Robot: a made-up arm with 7 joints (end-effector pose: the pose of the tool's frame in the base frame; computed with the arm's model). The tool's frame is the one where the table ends.
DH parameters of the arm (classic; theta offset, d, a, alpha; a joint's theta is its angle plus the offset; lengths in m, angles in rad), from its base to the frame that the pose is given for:
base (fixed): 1.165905 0 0.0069 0
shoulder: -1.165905 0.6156 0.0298 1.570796
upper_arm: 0 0.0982 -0.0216 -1.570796
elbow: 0 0.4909 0.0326 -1.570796
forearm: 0 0.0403 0.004 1.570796
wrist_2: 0 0.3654 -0.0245 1.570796
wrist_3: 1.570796 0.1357 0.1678 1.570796
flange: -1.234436 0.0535 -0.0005 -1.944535
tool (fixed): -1.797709 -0.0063 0 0
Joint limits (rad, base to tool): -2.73..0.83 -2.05..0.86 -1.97..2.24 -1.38..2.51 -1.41..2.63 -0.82..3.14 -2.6..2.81
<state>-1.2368 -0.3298 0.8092 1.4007 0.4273 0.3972 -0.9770</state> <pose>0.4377 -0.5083 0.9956 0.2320 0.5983 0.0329</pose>
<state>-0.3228 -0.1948 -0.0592 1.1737 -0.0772 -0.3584 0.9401</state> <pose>0.5342 -0.4090 1.1191 0.7656 1.1287 -1.7563</pose>
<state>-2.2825 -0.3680 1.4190 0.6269 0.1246 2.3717 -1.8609</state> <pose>-0.3108 -0.2852 1.3350 -1.6391 -1.0949 -2.0604</pose>
Working (the frame after each row of the table, in the pose's form):
after base (fixed): 0.0027 0.0063 0.0000 0.0000 0.0000 1.1659
after shoulder: -0.0167 -0.0162 0.6156 0.7838 -1.7112 -1.7112
after upper_arm: -0.0779 0.0632 0.6234 0.4190 0.1919 -2.2513
after elbow: -0.1719 -0.0951 1.0796 -1.1057 0.5564 -0.7123
after forearm: -0.1403 -0.0727 1.0916 0.6162 0.4761 -0.7064
after wrist_2: -0.0876 -0.3055 1.3693 2.1246 -0.1322 -0.8753
after wrist_3: -0.2843 -0.2707 1.2877 -0.3900 -0.4422 2.2867
after flange: -0.3063 -0.2807 1.3354 -1.4802 0.4741 -0.7543

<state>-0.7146 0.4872 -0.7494 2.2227 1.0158 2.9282 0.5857</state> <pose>-0.2750 -0.1590 0.9025 -0.6571 2.6592 1.4026</pose>
Working (the frame after each row of the table, in the pose's form):
after base (fixed): 0.0027 0.0063 0.0000 0.0000 0.0000 1.1659
after shoulder: 0.0252 -0.0132 0.6156 1.4975 -0.5591 -0.5591
after upper_arm: -0.0535 -0.0749 0.6055 -0.1740 -0.4661 -0.7002
after elbow: -0.2258 0.0452 1.0504 -1.2202 0.6927 -1.5128
after forearm: -0.1871 0.0528 1.0597 1.3886 1.2858 -0.6759
after wrist_2: -0.1192 -0.2953 0.9684 -2.8539 -0.4161 0.3632
after wrist_3: -0.2302 -0.1271 0.8913 -0.5729 -1.4895 1.4436
after flange: -0.2759 -0.1539 0.8988 -1.4159 -1.8372 -0.8048

